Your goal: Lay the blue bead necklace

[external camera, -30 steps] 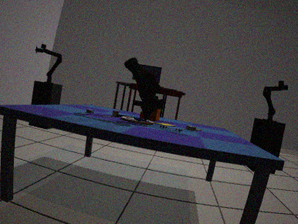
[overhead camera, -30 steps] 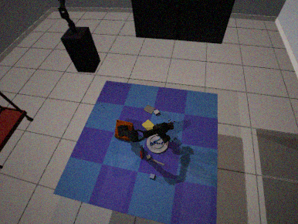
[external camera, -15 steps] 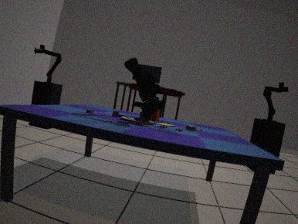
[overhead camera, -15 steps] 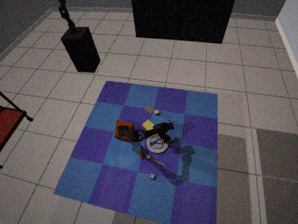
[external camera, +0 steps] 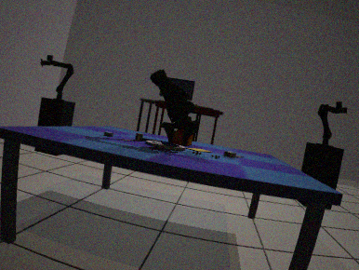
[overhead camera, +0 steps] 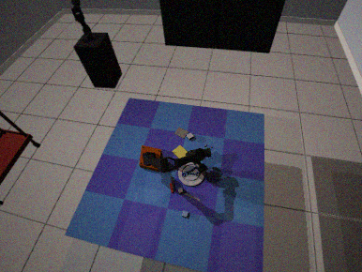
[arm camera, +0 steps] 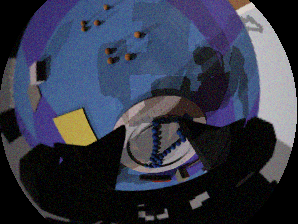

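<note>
My gripper tip is now 3 cm past the round white bead board, 6 cm to the left of it and 1 cm above it. Round my gripper tip: red-handled tool 16 cm behind, 17 cm to the right, 1 cm below; yellow card 14 cm behind, 11 cm to the left, 2 cm below; thin pale stick 24 cm to the right, 2 cm below.
</note>
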